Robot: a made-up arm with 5 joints. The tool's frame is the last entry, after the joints.
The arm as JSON. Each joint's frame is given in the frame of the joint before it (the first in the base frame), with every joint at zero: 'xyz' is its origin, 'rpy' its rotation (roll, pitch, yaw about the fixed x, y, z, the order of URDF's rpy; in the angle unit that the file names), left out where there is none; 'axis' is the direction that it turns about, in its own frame. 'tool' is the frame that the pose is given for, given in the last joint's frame.
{
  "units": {
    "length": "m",
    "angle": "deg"
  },
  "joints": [
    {
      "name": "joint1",
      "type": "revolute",
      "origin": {
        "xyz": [
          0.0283,
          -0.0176,
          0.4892
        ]
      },
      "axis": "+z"
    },
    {
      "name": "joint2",
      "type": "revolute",
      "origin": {
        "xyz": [
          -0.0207,
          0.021,
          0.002
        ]
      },
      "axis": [
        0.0,
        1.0,
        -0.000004
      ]
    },
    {
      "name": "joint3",
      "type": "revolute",
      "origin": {
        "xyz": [
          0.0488,
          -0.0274,
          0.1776
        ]
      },
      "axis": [
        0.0,
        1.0,
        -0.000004
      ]
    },
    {
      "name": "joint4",
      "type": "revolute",
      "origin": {
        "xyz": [
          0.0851,
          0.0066,
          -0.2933
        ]
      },
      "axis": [
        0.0,
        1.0,
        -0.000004
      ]
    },
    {
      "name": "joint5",
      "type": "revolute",
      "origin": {
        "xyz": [
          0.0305,
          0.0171,
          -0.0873
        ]
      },
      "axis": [
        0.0,
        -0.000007,
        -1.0
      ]
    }
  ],
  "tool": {
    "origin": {
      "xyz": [
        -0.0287,
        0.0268,
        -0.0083
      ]
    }
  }
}
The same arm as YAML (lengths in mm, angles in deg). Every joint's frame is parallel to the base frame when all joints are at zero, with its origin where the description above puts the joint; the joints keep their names.
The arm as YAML. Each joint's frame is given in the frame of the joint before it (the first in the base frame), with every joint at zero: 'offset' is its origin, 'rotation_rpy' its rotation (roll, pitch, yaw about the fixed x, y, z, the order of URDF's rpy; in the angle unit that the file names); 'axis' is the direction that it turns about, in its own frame. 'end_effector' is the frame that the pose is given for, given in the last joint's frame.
length_unit: mm
angle_unit: deg
chain:
  - id: joint1
    offset: [28.3, -17.6, 489.2]
    rotation_rpy: [0.0, 0.0, 0.0]
    axis: "+z"
  - id: joint2
    offset: [-20.7, 21.0, 2.0]
    rotation_rpy: [0.0, 0.0, 0.0]
    axis: "+y"
  - id: joint3
    offset: [48.8, -27.4, 177.6]
    rotation_rpy: [0.0, 0.0, 0.0]
    axis: "+y"
  - id: joint4
    offset: [85.1, 6.6, -293.3]
    rotation_rpy: [0.0, 0.0, 0.0]
    axis: "+y"
  - id: joint5
    offset: [30.5, 17.1, -87.3]
    rotation_rpy: [0.0, 0.0, 0.0]
    axis: "-z"
end_effector:
  offset: [-28.7, 26.8, -8.3]
  rotation_rpy: [0.0, 0.0, 0.0]

